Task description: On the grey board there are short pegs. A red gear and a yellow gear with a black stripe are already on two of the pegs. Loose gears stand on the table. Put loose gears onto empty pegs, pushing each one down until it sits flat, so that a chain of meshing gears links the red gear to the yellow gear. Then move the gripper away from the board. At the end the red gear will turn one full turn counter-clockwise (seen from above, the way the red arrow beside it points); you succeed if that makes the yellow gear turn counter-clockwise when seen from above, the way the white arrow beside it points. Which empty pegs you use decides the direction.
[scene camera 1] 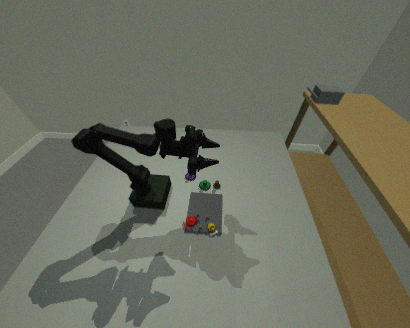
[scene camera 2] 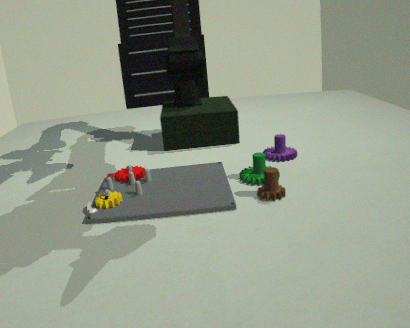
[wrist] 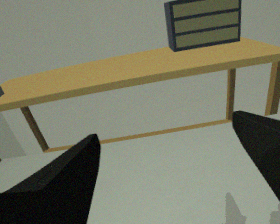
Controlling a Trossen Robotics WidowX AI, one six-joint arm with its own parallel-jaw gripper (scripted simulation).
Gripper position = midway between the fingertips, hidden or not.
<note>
The gripper (scene camera 1: 219, 153) is open, holding nothing.
The gripper shows as well in the wrist view (wrist: 164, 129).
</note>
